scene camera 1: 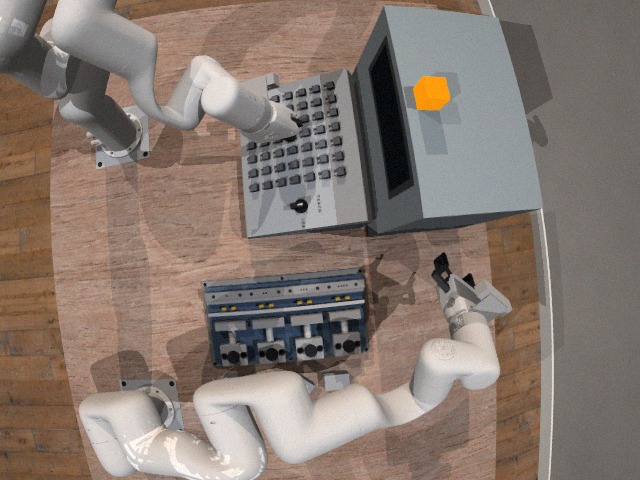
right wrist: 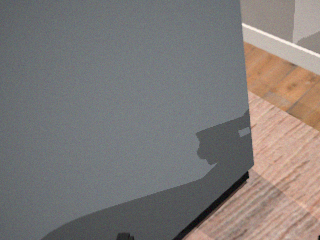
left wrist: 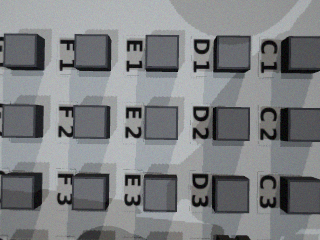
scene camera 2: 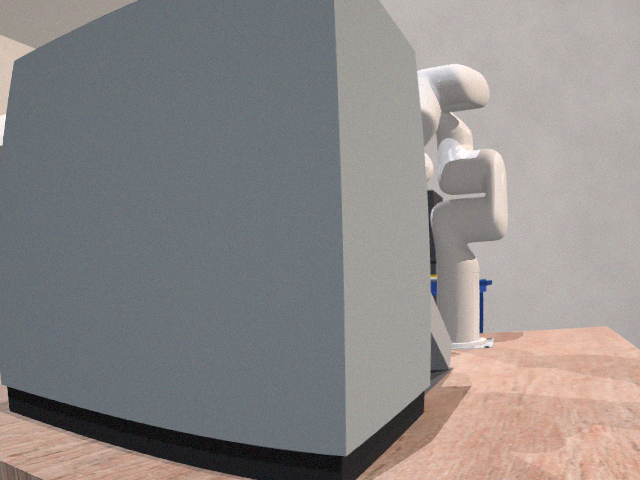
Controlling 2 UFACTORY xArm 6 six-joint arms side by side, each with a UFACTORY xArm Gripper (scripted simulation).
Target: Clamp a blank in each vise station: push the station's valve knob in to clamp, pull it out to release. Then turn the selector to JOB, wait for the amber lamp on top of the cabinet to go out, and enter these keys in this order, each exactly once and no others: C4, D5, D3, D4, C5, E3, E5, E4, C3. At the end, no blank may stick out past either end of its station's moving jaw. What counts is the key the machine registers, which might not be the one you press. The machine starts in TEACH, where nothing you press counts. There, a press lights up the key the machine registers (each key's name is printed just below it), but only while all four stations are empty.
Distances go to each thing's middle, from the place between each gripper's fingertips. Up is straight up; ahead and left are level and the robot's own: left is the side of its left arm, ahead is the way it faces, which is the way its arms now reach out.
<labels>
I see my left gripper point(scene camera 1: 291, 135) 30 mm to the right of the key D3 point(left wrist: 230, 194), 20 mm above it and 10 mm short of it. Round my left hand: key E3 point(left wrist: 160, 191) (40 mm below, 30 mm to the left, 20 mm behind); then key panel point(scene camera 1: 341, 202) (60 mm below, 50 mm to the right, 30 mm ahead).
Right now the key panel is 27 cm behind my right hand point(scene camera 1: 453, 267), 29 cm to the left of it and 12 cm below it. Round my right hand: key E3 (32 cm behind, 37 cm to the left, 10 cm below); key D3 (29 cm behind, 37 cm to the left, 9 cm below).
</labels>
